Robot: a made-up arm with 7 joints. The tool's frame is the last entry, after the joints. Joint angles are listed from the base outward. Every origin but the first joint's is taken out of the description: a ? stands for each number. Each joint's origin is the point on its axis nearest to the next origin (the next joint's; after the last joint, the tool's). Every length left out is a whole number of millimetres.
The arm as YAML. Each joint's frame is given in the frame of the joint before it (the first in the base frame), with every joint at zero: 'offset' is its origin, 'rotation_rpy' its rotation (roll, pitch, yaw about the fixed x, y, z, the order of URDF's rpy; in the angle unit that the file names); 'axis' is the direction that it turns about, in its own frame. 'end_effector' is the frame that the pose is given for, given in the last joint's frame.
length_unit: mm
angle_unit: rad
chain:
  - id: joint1
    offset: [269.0, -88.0, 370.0]
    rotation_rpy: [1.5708, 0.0, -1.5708]
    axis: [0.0, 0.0, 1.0]
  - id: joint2
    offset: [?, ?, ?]
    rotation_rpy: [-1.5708, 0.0, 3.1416]
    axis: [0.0, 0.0, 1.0]
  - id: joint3
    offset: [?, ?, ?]
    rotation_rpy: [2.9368, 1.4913, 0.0]
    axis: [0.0, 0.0, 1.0]
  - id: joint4
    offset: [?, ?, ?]
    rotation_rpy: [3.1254, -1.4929, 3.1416]
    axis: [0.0, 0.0, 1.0]
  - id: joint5
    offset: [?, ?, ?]
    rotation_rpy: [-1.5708, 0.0, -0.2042]
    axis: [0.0, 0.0, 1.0]
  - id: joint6
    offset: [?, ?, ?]
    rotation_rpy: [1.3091, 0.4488, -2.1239]
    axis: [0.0, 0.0, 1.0]
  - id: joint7
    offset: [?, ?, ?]
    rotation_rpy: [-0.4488, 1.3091, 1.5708]
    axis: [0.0, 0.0, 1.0]
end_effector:
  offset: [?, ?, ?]
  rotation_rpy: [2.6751, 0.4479, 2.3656]
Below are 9 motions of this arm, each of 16 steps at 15 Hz.
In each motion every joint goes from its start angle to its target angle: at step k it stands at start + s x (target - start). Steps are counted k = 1, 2, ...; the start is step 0. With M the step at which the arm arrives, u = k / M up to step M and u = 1 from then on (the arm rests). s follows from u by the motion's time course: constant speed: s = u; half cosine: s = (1 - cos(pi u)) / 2; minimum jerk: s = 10 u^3 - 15 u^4 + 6 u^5.
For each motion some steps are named. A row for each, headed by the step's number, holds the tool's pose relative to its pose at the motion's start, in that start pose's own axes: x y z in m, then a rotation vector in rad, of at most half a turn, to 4 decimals.
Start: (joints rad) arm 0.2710 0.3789 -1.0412 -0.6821 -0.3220 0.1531 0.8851
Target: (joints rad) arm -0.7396 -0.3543 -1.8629 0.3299 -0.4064 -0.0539 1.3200
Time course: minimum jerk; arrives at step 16
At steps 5, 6, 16:
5: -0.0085 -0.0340 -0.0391 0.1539 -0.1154 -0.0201
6: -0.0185 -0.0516 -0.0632 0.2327 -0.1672 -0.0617
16: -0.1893 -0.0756 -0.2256 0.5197 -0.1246 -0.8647

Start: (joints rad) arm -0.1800 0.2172 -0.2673 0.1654 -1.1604 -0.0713 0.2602
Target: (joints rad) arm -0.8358 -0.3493 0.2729 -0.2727 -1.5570 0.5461 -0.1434
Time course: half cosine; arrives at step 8
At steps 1, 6, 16:
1: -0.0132 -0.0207 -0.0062 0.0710 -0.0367 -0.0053
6: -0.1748 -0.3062 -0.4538 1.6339 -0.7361 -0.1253
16: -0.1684 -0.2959 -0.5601 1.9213 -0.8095 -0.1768

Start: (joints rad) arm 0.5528 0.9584 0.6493 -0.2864 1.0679 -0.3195 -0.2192
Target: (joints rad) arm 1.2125 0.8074 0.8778 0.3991 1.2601 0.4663 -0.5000
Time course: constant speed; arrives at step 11
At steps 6, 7, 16:
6: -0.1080 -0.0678 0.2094 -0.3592 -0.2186 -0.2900
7: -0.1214 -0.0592 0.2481 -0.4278 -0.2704 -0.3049
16: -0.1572 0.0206 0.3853 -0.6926 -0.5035 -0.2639

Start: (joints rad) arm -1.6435 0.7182 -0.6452 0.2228 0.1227 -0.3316 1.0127
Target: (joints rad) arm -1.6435 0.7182 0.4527 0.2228 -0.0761 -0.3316 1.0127
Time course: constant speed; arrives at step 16
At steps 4, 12, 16:
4: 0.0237 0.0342 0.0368 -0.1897 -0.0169 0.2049
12: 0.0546 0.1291 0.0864 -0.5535 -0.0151 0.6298
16: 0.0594 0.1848 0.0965 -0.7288 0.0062 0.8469

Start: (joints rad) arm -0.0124 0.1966 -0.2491 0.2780 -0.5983 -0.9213 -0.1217
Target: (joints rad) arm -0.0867 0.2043 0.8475 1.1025 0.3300 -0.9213 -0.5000
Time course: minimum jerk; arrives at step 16
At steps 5, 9, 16:
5: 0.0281 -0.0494 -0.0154 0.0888 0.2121 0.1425
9: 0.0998 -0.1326 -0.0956 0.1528 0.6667 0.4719
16: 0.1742 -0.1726 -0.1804 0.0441 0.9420 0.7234

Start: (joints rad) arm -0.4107 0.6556 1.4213 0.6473 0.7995 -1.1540 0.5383
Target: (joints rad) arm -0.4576 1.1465 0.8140 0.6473 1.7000 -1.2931 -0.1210
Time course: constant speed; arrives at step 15
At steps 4, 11, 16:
4: 0.0511 -0.0288 -0.0814 0.2487 0.2959 0.0020
11: 0.0446 -0.0645 -0.2767 0.8183 0.6816 -0.1015
16: -0.0152 -0.0580 -0.3867 1.1949 0.7994 -0.2415

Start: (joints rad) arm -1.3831 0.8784 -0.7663 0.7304 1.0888 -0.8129 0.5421
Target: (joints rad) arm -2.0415 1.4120 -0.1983 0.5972 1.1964 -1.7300 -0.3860
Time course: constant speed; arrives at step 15
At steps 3, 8, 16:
3: -0.0001 0.0668 -0.0006 0.0060 -0.1280 0.2879
8: -0.0216 0.1680 -0.0102 -0.0162 -0.2803 0.7242
16: -0.0617 0.2871 -0.0636 -0.0640 -0.2886 1.2573

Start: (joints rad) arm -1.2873 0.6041 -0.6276 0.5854 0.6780 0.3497 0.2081
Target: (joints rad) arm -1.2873 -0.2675 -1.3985 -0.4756 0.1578 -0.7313 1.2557
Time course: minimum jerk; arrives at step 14
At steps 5, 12, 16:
5: -0.0371 0.0007 -0.1533 -0.1103 0.5529 -0.0826
12: -0.3037 0.1492 -0.2394 -0.1135 1.4765 -0.1039
16: -0.3077 0.1558 -0.2340 -0.1099 1.4859 -0.1094

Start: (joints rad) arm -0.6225 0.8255 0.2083 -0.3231 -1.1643 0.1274 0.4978
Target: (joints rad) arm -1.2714 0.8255 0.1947 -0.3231 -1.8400 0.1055 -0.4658
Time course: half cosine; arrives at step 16
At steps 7, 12, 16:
7: -0.0423 -0.0652 -0.0511 0.3166 -0.4026 0.7493
12: -0.0754 -0.1561 -0.1221 0.6233 -0.7939 1.6360
16: -0.0791 -0.1913 -0.1498 0.7117 -0.8993 1.9365

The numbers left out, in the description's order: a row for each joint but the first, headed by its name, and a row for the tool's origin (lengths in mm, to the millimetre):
joint2: 18.0 -128.0 0.0
joint3: -57.0 2.0 0.0
joint4: -203.0 9.0 0.0
joint5: -277.0 43.0 0.0
joint6: 127.0 -87.0 0.0
joint7: -15.0 -300.0 0.0
tool: -43.0 -8.0 0.0

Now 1 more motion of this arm.
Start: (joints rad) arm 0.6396 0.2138 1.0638 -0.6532 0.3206 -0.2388 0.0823
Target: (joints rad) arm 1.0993 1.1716 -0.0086 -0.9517 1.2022 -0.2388 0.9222
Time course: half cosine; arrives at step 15
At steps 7, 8, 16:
7: -0.0654 -0.0429 -0.0619 0.1296 0.0988 -0.9123
8: -0.0795 -0.0500 -0.0672 0.1675 0.1408 -1.1004
16: -0.1367 -0.0801 -0.0337 0.3263 0.3546 -1.7923

